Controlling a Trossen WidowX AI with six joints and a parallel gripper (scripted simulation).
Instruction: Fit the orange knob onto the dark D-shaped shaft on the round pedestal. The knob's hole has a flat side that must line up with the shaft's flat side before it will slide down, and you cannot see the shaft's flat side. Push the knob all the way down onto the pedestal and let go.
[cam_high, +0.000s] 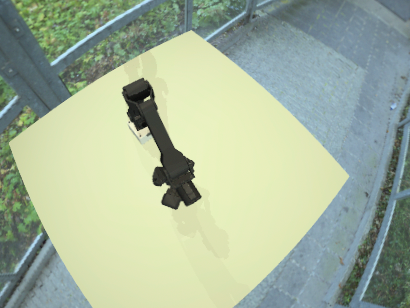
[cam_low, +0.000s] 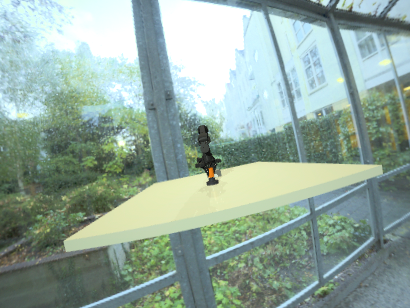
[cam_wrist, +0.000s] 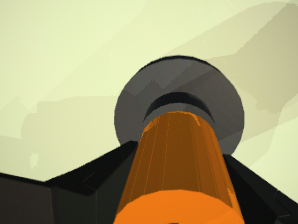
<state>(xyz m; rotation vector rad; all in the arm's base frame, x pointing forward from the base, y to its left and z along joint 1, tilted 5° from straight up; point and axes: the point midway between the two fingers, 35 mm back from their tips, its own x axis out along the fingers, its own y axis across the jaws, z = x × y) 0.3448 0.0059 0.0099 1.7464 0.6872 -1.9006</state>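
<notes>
The orange knob is 2 cm above my gripper tip. The rest, counted from my gripper tip: pedestal 3 cm below.
</notes>
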